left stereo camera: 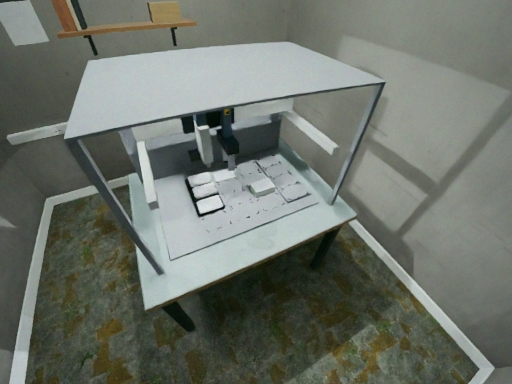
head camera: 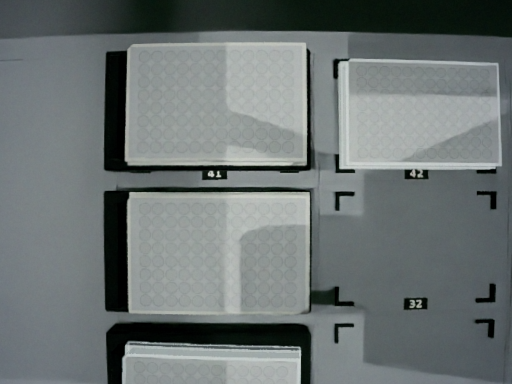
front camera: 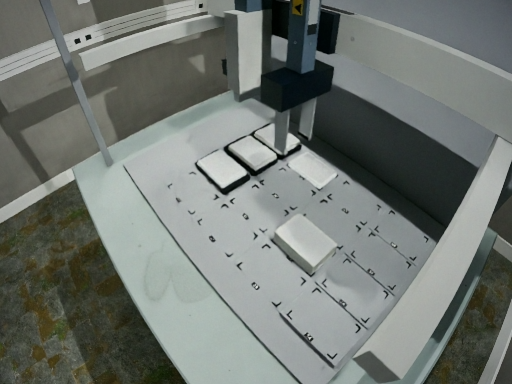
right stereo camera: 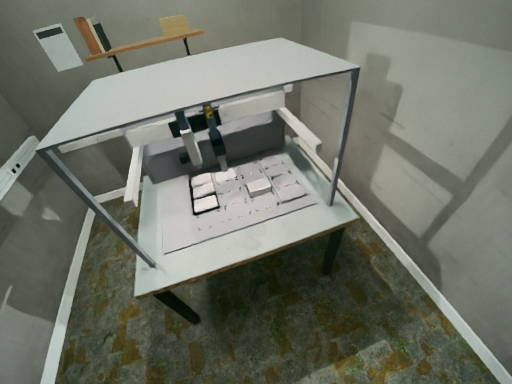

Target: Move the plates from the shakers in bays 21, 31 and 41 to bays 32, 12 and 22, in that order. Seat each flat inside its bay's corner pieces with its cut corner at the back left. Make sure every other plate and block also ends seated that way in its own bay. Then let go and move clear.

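Pixels of known places: gripper, fingertip midpoint: point(left stereo camera: 229, 166) point(front camera: 292, 143) point(right stereo camera: 223, 166); robot's base, link origin: point(left stereo camera: 207, 231) point(front camera: 168, 186) point(right stereo camera: 199, 229).
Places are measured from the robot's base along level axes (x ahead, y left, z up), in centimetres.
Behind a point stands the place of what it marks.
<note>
My gripper point(front camera: 294, 144) @[x 22.8, y 25.7, z 16.0 cm] is empty; its jaws stand apart above the back shakers, near the right end of bays 31 and 41. It does not show in the head view. White plates sit on black shakers: the bay 41 plate point(head camera: 216, 104) @[x 7.0, y 36.2, z 3.7 cm] at the back, the bay 31 plate point(head camera: 219, 252) @[x 7.2, y 26.2, z 3.7 cm] point(front camera: 251, 152) @[x 7.9, y 25.0, z 3.7 cm] in the middle, and the bay 21 plate point(head camera: 210, 371) @[x 6.6, y 17.9, z 3.7 cm] point(front camera: 222, 169) @[x 8.1, y 14.2, z 3.7 cm] at the front. The cut corner of the bay 41 plate is at the back left. Bay 21's front part is cut off in the head view. Bays 32, 22 and 12 hold no plate.
Another white plate point(head camera: 422, 115) @[x 22.5, y 36.2, z 1.4 cm] point(front camera: 313, 169) @[x 23.5, y 35.8, z 1.4 cm] lies in bay 42, its edges looking slightly askew. A tall white block point(front camera: 306, 241) @[x 39.9, y 14.4, z 4.2 cm] point(left stereo camera: 262, 187) @[x 38.2, y 13.1, z 4.2 cm] point(right stereo camera: 259, 188) @[x 38.8, y 11.9, z 4.2 cm] stands in what looks like bay 23. The parked pipetting stage point(front camera: 245, 55) hangs left of the gripper. A dark back wall rises behind the bays.
</note>
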